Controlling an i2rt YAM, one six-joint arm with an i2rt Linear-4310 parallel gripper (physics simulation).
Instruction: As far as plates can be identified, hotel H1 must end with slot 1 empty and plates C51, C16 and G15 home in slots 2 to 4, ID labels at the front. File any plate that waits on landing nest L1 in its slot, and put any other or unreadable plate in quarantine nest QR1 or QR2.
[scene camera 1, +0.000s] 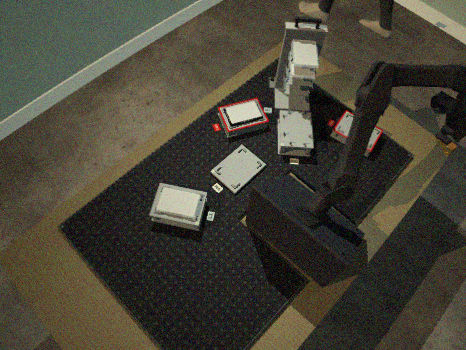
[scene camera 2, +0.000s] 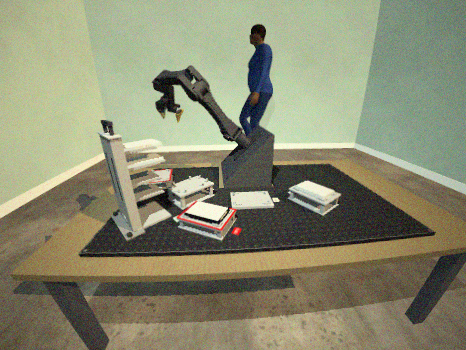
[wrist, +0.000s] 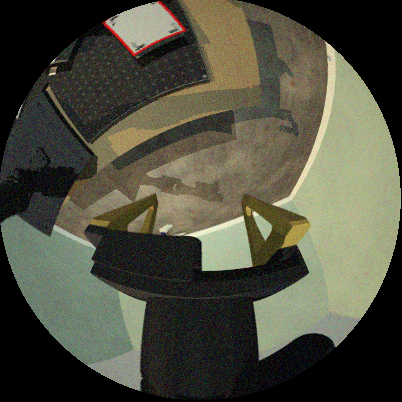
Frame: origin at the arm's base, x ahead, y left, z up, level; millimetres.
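Seen in the pictures: gripper, fingertip midpoint: (scene camera 1: 457, 147) (scene camera 2: 171, 120) (wrist: 199, 198); arm's base, origin of the base link: (scene camera 1: 311, 214) (scene camera 2: 247, 145).
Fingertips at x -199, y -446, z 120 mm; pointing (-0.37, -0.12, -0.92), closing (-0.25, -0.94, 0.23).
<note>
Pixels of each thing's middle, then the offset from my fingertips to it. "spot": a spot on its surface instead.
- Hotel H1, body centre: (scene camera 2: 131, 173) (scene camera 1: 299, 63) dx +609, dy +10, dz -103 mm
- white plate, body centre: (scene camera 1: 178, 202) (scene camera 2: 314, 189) dx +540, dy +677, dz -220 mm
- white plate with a black lower edge, body centre: (scene camera 2: 207, 211) (scene camera 1: 243, 113) dx +653, dy +255, dz -230 mm
- red-edged nest, body centre: (scene camera 1: 356, 132) (scene camera 2: 159, 178) dx +302, dy -15, dz -254 mm
- flat white pad, surface spot: (scene camera 1: 239, 169) (scene camera 2: 251, 197) spot: dx +505, dy +425, dz -266 mm
Hotel H1 (scene camera 1: 303, 31) (scene camera 2: 116, 175) stands upright. Its two upper levels hold white plates (scene camera 1: 305, 53) (scene camera 2: 144, 145); the lower shelves look bare. A white plate (scene camera 1: 179, 202) (scene camera 2: 313, 190) lies on the nest (scene camera 1: 172, 222) whose small label looks like L1. A white plate with a black lower edge (scene camera 1: 243, 112) (scene camera 2: 207, 211) lies on a red-edged nest beside the hotel. The other red-edged nest (scene camera 1: 343, 125) (scene camera 2: 164, 175) (wrist: 145, 29) shows no plate; the arm partly hides it in scene camera 1. Plate IDs are unreadable. My gripper (scene camera 2: 170, 115) (wrist: 199, 198) is open and empty, high above the table.
A raised white stand (scene camera 1: 295, 130) (scene camera 2: 192, 190) is close to the hotel. A flat white pad (scene camera 1: 239, 169) (scene camera 2: 252, 199) with corner brackets lies between it and the L1 nest. The arm's dark base (scene camera 1: 305, 235) (scene camera 2: 248, 160) stands at the mat's edge. A person (scene camera 2: 260, 75) stands behind the table.
</note>
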